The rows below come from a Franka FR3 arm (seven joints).
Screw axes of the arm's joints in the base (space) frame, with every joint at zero. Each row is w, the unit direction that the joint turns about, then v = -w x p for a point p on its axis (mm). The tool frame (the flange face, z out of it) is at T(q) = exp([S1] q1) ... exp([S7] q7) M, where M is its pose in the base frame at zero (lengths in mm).
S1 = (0, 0, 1, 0, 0, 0)
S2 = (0, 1, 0, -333, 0, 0)
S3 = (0, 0, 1, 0, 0, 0)
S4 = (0, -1, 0, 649, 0, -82.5)
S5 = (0, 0, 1, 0, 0, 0)
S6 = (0, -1, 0, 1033, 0, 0)
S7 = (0, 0, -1, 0, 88, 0)
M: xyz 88 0 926 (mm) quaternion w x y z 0 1 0 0
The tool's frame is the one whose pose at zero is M.
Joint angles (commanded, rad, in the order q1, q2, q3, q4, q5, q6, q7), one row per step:
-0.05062, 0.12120, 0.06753, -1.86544, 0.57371, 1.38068, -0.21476
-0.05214, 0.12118, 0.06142, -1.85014, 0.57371, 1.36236, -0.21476
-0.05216, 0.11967, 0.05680, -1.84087, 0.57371, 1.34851, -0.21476
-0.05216, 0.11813, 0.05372, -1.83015, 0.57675, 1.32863, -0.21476
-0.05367, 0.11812, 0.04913, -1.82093, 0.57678, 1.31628, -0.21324
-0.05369, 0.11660, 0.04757, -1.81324, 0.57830, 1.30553, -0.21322
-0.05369, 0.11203, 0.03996, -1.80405, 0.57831, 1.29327, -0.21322
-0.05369, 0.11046, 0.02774, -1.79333, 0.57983, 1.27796, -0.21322
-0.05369, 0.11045, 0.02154, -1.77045, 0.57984, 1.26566, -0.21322
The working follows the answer.
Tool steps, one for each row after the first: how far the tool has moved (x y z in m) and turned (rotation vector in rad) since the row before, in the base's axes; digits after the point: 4 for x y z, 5 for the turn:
0.0011, -0.0033, 0.0061, 0.00321, 0.00008, 0.00154
0.0001, -0.0019, 0.0045, 0.00224, 0.00085, 0.00235
-0.0006, -0.0006, 0.0053, 0.00640, 0.00440, 0.00587
0.0004, -0.0027, 0.0037, 0.00115, 0.00192, -0.00081
-0.0001, -0.0003, 0.0040, 0.00324, -0.00023, 0.00337
-0.0002, -0.0035, 0.0060, 0.00122, -0.00350, -0.00127
0.0003, -0.0056, 0.0051, 0.00282, 0.00049, -0.00474
0.0024, -0.0029, 0.0092, 0.00109, -0.01264, 0.00019

Tool pose at each row, in the base's axes (x y z in m, rotation vector in rad; rounded; the steps above come from the unrounded poses):
0.5228, 0.0738, 0.4375, -2.40613, -0.19791, 0.67707
0.5239, 0.0705, 0.4436, -2.40313, -0.20069, 0.67706
0.5240, 0.0686, 0.4480, -2.40078, -0.20385, 0.67858
0.5234, 0.0680, 0.4533, -2.39326, -0.21100, 0.68484
0.5238, 0.0653, 0.4570, -2.39139, -0.20955, 0.68644
0.5237, 0.0650, 0.4610, -2.38855, -0.21468, 0.68689
0.5235, 0.0615, 0.4670, -2.38870, -0.21499, 0.68186
0.5238, 0.0560, 0.4721, -2.38560, -0.20989, 0.67951
0.5262, 0.0531, 0.4814, -2.38942, -0.21581, 0.66440

